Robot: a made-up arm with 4 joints.
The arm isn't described. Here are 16 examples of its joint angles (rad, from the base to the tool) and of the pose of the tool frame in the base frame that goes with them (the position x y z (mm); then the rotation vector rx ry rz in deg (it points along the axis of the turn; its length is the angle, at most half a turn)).
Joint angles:
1: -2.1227 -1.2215 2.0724 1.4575
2: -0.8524 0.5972 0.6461 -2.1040
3: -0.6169 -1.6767 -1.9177 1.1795
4: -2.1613 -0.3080 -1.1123 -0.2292
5: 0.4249 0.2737 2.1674 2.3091
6: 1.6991 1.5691 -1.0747 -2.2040
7: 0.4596 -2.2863 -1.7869 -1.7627
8: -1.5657 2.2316 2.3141 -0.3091
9: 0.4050 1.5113 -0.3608 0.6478
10: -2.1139 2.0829 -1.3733 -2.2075
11: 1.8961 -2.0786 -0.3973 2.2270
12: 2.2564 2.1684 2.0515 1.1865
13: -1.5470 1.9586 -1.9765 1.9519
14: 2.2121 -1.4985 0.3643 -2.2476
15: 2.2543 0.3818 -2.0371 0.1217
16: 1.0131 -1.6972 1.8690 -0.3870
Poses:
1: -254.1 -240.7 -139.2 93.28 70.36 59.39
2: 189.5 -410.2 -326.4 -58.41 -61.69 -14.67
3: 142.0 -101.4 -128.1 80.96 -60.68 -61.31
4: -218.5 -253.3 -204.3 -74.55 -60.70 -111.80
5: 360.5 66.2 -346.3 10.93 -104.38 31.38
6: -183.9 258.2 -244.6 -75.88 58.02 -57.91
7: 296.0 -208.4 -311.3 -14.55 -73.19 -148.37
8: -90.5 -81.5 -266.2 12.00 -88.88 103.60
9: 190.8 -80.7 -248.0 -86.68 -4.37 6.17
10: -18.3 -224.8 -365.5 -43.33 -52.23 65.60
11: 229.5 233.7 -238.3 2.87 -97.01 -95.28
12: -120.7 294.8 -260.7 -49.85 29.44 -49.19
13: -202.4 -56.5 -206.9 -86.53 83.11 -55.25
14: -229.8 410.7 -141.6 90.99 11.93 17.76
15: -158.1 261.7 -191.6 114.75 -74.98 97.57
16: 108.7 6.8 -137.1 43.31 106.62 109.97
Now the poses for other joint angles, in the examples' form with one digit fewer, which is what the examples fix.
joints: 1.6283 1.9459 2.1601 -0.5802
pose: 120 52 -240 -88.1 -19.0 -14.7
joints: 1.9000 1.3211 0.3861 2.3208
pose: -180 273 -200 -94.1 45.5 -28.0
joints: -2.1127 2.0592 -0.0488 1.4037
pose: -98 -86 -284 7.3 -114.3 94.8
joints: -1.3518 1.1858 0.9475 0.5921
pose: -15 -143 -227 7.6 111.1 -107.0
